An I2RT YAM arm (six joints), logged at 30 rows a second.
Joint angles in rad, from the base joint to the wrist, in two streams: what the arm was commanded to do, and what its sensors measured. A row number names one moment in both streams.
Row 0, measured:
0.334 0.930 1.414 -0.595 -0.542 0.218
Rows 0 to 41, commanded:
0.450 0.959 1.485 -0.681 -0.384 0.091
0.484 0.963 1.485 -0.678 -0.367 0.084
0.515 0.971 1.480 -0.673 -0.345 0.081
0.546 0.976 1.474 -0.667 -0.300 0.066
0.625 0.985 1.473 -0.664 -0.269 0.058
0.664 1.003 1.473 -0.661 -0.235 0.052
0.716 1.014 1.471 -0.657 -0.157 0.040
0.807 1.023 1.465 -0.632 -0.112 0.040
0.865 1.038 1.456 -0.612 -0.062 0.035
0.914 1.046 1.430 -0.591 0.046 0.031
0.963 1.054 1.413 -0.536 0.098 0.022
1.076 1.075 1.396 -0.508 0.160 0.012
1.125 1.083 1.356 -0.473 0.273 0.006
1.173 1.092 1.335 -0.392 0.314 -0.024
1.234 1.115 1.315 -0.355 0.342 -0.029
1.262 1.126 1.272 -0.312 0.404 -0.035
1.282 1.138 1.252 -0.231 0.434 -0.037
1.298 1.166 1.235 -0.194 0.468 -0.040
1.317 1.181 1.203 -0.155 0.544 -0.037
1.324 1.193 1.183 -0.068 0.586 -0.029
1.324 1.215 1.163 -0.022 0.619 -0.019
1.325 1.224 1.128 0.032 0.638 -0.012
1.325 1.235 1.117 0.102 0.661 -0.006
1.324 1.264 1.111 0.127 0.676 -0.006
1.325 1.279 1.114 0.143 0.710 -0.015
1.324 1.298 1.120 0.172 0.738 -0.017
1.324 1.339 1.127 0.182 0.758 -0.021
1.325 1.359 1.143 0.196 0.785 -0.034
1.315 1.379 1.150 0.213 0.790 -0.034
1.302 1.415 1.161 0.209 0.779 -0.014
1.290 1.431 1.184 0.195 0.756 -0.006
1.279 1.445 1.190 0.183 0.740 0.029
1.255 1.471 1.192 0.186 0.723 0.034
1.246 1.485 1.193 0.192 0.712 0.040
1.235 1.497 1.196 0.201 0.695 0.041
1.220 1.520 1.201 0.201 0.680 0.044
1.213 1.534 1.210 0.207 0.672 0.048
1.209 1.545 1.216 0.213 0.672 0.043
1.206 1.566 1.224 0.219 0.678 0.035
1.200 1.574 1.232 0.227 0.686 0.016
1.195 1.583 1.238 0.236 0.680 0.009
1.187 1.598 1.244 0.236 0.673 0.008
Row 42, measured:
1.204 1.575 1.187 0.163 0.665 0.015
